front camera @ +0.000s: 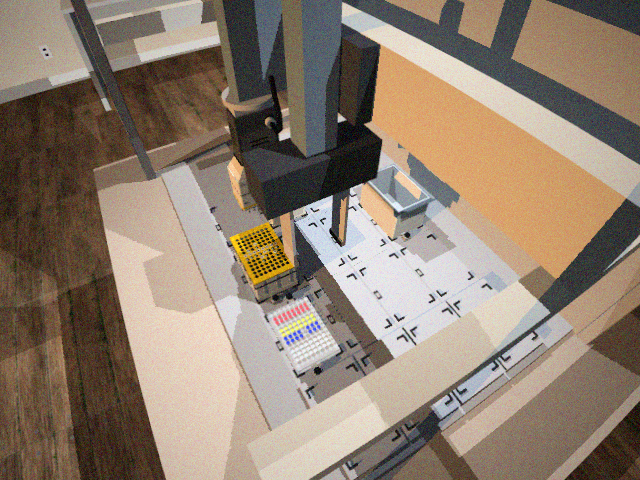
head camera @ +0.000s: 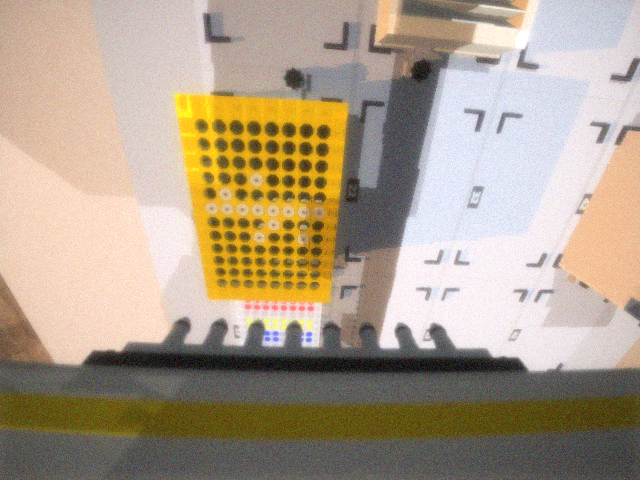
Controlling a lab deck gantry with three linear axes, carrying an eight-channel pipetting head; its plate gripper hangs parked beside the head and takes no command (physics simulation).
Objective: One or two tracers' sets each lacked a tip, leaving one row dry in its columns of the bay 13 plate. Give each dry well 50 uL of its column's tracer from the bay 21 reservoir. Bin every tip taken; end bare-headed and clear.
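The pipetting head (front camera: 317,173) hangs high; its eight bare nozzles (head camera: 312,333) show in the head view, below the tip rack's near edge. The yellow tip rack (front camera: 254,281) (head camera: 268,105) holds pale tips: one full line across, with several scattered on both sides. The white well plate (front camera: 294,364) (head camera: 317,314) has red, yellow and blue columns; the blue ones have a gap in one row. Nozzles partly cover it in the head view. The reservoir (head camera: 449,38) stands beyond the rack; its troughs are cut off. The parked gripper (front camera: 315,252) is open, its fingers apart and empty.
An open bin (front camera: 379,206) with a grey rim stands on the right of the deck; its tan wall (head camera: 602,217) shows in the head view. A pale frame beam (front camera: 403,356) crosses the front. Dark round knobs (head camera: 293,78) (front camera: 317,370) stand near the bays.
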